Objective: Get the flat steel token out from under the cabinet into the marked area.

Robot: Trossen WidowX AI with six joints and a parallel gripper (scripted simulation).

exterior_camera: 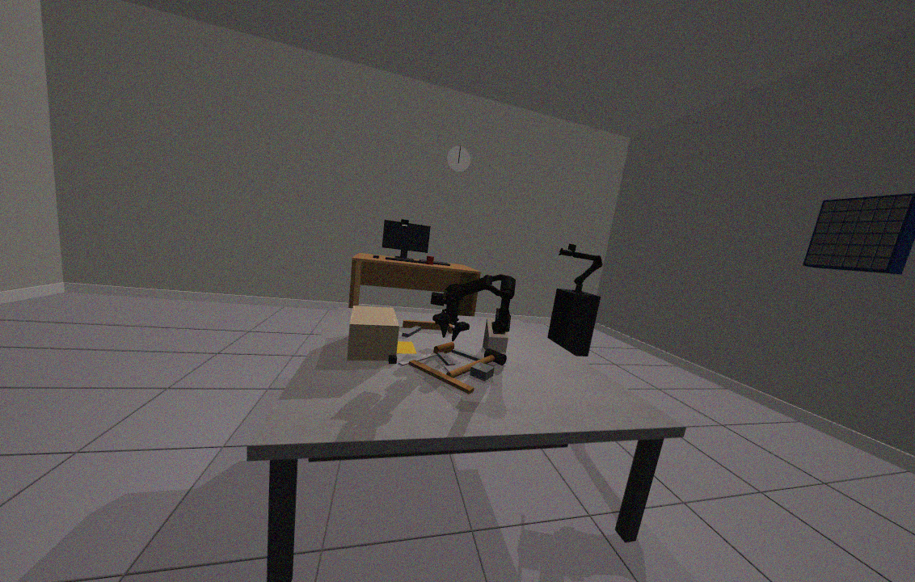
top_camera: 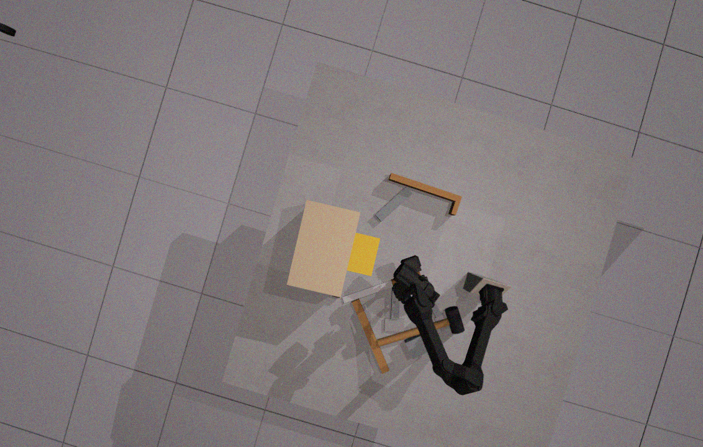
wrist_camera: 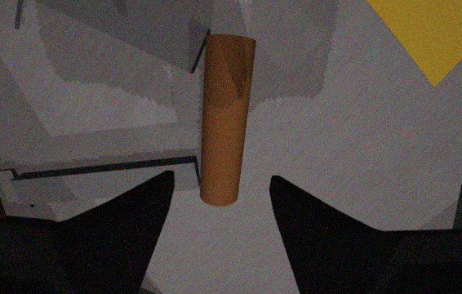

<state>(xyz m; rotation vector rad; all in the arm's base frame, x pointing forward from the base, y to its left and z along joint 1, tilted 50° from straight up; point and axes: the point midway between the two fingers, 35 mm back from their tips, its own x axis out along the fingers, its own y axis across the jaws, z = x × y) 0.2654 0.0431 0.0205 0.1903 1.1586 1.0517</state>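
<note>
Now: the grey l-shaped bracket 2 cm ahead of my gripper tip, 15 cm to the left of it and 5 cm below it. From my gripper tip the other things lie so: grey bar: 14 cm ahead, 25 cm to the right, 5 cm below; grey block: 9 cm behind, 24 cm to the left, 4 cm below; wooden stick: 9 cm ahead, 26 cm to the left, 5 cm below.
</note>
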